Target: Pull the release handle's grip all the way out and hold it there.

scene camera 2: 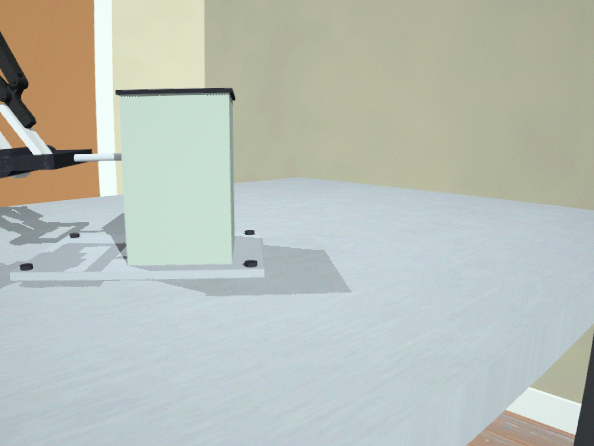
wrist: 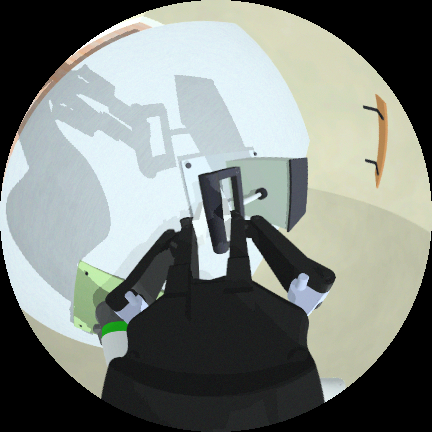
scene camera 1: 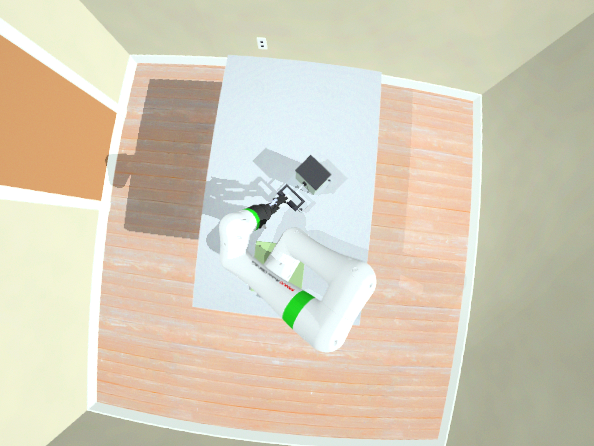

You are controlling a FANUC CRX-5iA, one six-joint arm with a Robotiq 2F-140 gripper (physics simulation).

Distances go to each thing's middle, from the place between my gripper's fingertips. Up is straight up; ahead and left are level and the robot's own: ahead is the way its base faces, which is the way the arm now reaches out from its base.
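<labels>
My hand is 1 cm below the release handle grip [wrist: 209, 186], 4 cm short of it and 2 cm to the left of it. As for the pale base plate [wrist: 190, 168], I find it 9 cm below my hand, 6 cm to the right of it and 11 cm ahead of it.
</labels>
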